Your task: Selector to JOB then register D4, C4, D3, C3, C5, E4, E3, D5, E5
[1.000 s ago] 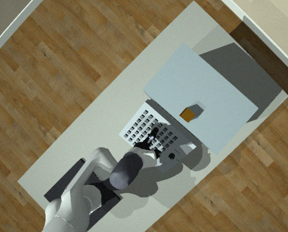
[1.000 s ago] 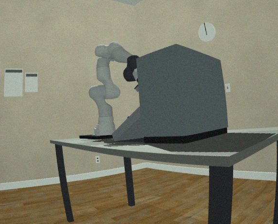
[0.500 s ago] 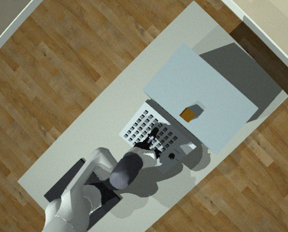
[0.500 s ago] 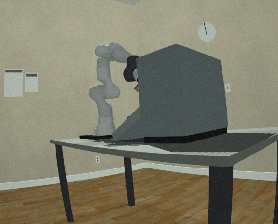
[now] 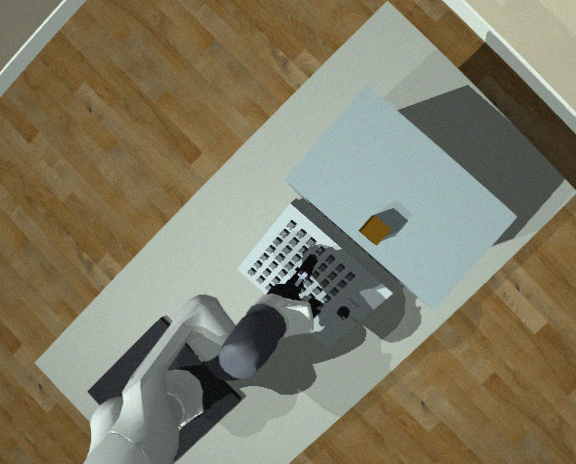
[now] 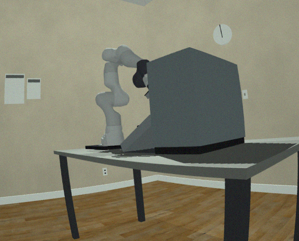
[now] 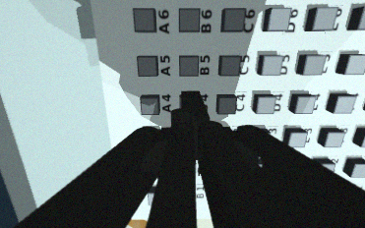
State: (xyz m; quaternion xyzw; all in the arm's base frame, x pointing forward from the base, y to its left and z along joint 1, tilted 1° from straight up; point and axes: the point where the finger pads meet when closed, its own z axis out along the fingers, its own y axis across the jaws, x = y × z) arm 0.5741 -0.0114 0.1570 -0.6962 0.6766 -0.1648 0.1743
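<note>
The key C5 is 5 cm below my hand, 3 cm to the right of it and 1 cm behind it. Also, from my hand: D5 key: 6 cm below, 4 cm to the right, 4 cm behind; key D6: 7 cm to the right, 6 cm below, 4 cm behind; key D4: 6 cm below, 4 cm behind.
</note>
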